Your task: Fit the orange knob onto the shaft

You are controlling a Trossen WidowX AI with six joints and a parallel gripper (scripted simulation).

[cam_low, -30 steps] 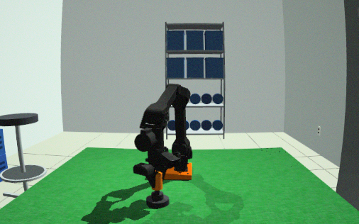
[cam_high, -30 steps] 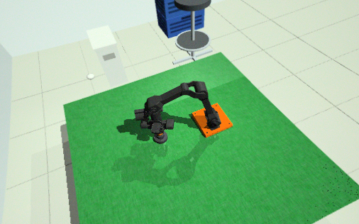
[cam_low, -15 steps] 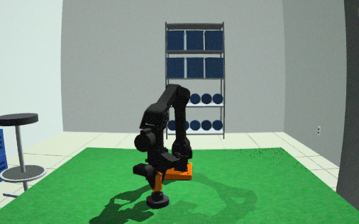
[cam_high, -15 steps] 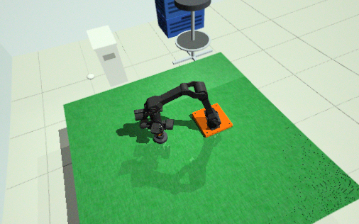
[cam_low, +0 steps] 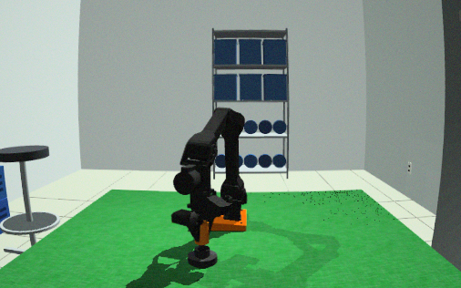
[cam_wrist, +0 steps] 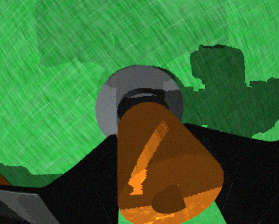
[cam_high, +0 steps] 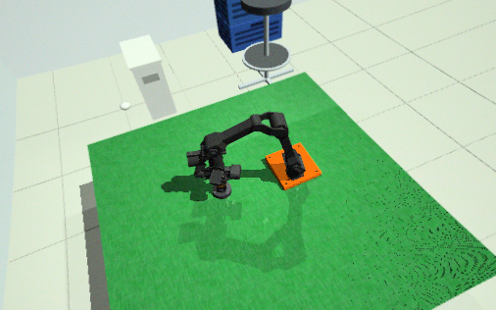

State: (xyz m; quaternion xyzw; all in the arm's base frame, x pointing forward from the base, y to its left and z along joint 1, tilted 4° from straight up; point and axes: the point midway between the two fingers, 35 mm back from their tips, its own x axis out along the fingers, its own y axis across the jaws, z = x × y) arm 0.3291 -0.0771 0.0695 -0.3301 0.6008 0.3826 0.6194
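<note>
Right now my gripper tip is 2 cm below the orange knob. The rest, counted from my gripper tip: dark round pedestal 4 cm below.
</note>
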